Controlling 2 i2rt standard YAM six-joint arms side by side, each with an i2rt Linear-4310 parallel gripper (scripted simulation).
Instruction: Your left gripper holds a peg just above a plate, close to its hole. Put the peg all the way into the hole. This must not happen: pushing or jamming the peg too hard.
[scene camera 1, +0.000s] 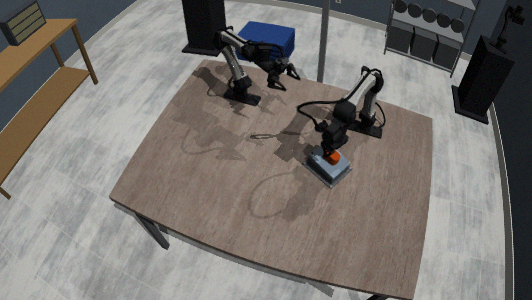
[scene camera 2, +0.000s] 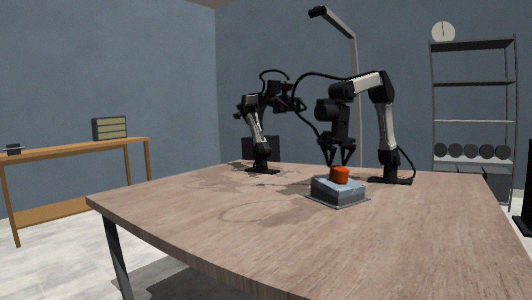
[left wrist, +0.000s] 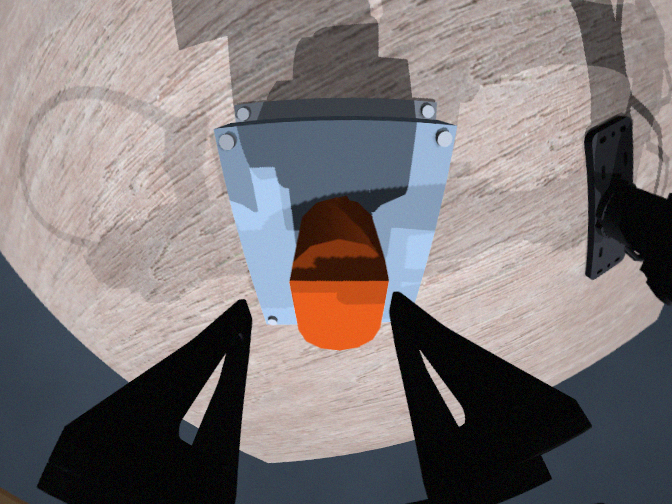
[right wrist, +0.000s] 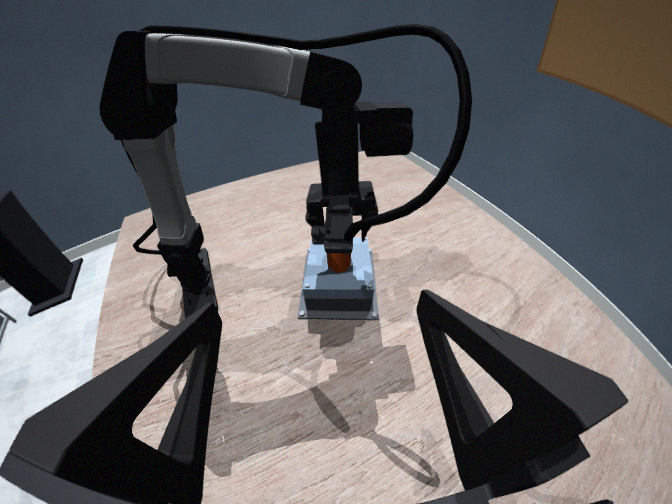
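Note:
My left gripper (scene camera 2: 336, 166) is visible to me, and the left wrist view (left wrist: 320, 306) and the right wrist view (right wrist: 343, 240) both show that gripper too. I see my right gripper (right wrist: 319, 308). There is also an orange peg (left wrist: 339, 280), along with a raised plate (left wrist: 279, 169).

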